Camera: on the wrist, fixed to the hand. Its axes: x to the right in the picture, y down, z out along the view.
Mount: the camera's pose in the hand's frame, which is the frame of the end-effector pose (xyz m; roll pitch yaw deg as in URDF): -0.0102 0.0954 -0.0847 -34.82 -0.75 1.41
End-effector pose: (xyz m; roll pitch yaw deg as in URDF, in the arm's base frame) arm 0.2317 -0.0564 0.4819 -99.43 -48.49 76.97
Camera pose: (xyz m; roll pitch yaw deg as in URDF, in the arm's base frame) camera 0.3404 -0.0268 0.4211 -134.79 -46.97 77.72
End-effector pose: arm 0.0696 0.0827 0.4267 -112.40 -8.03 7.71
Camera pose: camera 0.0827 -0.0312 0.3699 -147.23 -6.44 7.87
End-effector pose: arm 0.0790 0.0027 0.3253 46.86 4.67 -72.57
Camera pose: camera 0.1974 0.0495 0.3378 12.08 3.13 -72.15
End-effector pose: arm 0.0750 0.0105 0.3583 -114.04 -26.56 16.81
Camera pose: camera 0.1224 -0.0966 0.3067 -148.90 -24.97 16.93
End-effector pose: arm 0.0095 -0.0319 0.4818 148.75 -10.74 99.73
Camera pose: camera 0.0521 -0.0578 0.5997 114.24 -10.83 98.11
